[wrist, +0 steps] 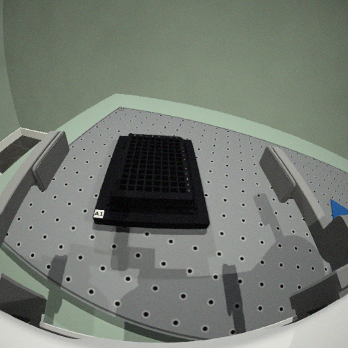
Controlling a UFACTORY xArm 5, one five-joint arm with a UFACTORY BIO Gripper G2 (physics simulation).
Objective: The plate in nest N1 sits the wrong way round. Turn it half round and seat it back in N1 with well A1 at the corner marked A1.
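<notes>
A black well plate [152, 167] sits in the black nest [155, 221], left of the middle of the wrist view. A row of small pale dots runs down the plate's right side and some show along its far edge. A white label A1 [99, 214] is at the nest's near left corner. Which corner of the plate holds well A1 cannot be read. My gripper [165, 166] is open wide, with one finger on each side of the view. The plate and nest show between the fingers, apart from both.
The nest stands on a grey perforated board [230, 200] with a pale green surface [160, 107] around it. Part of a blue thing [338, 208] shows at the right edge, beside the right finger. A white-rimmed dark tray [21, 131] is at the far left. Shadows fall on the board in front.
</notes>
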